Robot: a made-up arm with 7 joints.
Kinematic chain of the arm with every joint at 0, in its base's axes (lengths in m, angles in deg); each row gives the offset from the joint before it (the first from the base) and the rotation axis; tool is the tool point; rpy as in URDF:
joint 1: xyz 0 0 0.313 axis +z
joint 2: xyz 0 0 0 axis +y
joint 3: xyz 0 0 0.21 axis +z
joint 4: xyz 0.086 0 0 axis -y
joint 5: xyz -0.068 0 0.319 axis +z
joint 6: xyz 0 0 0 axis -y
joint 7: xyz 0.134 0 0 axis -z
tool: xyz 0 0 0 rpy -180 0 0
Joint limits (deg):
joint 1: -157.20..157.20
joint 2: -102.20..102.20
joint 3: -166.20..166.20
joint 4: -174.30..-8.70
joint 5: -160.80..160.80
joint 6: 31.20..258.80
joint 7: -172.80..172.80
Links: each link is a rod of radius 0.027 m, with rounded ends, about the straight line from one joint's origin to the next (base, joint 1, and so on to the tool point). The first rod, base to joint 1, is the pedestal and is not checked.
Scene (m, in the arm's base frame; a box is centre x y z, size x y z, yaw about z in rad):
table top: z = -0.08
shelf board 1: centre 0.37 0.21 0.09 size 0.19 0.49 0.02 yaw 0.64
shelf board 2: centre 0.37 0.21 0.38 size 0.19 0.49 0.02 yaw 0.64
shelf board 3: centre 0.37 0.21 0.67 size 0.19 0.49 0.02 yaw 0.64
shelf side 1: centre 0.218 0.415 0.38 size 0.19 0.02 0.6 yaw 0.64
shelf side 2: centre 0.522 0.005 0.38 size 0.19 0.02 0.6 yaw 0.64
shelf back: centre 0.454 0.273 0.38 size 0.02 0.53 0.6 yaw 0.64
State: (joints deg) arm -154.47 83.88 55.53 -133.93 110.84 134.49 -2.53
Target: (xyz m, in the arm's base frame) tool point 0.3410 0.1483 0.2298
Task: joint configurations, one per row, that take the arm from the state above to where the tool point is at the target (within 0.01 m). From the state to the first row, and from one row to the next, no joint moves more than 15 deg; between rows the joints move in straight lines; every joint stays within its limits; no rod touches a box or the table.
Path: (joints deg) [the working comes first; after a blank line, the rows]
Joints at the target: -94.07 102.20 78.34 -150.41 111.84 113.04 -2.53
Straight joint move there: clear.

1: -142.39 87.54 60.09 -137.23 111.04 130.20 -2.53
2: -130.31 91.21 64.66 -140.52 111.24 125.91 -2.53
3: -118.23 94.87 69.22 -143.82 111.44 121.62 -2.53
4: -106.15 98.54 73.78 -147.11 111.64 117.33 -2.53
5: -94.07 102.20 78.34 -150.41 111.84 113.04 -2.53

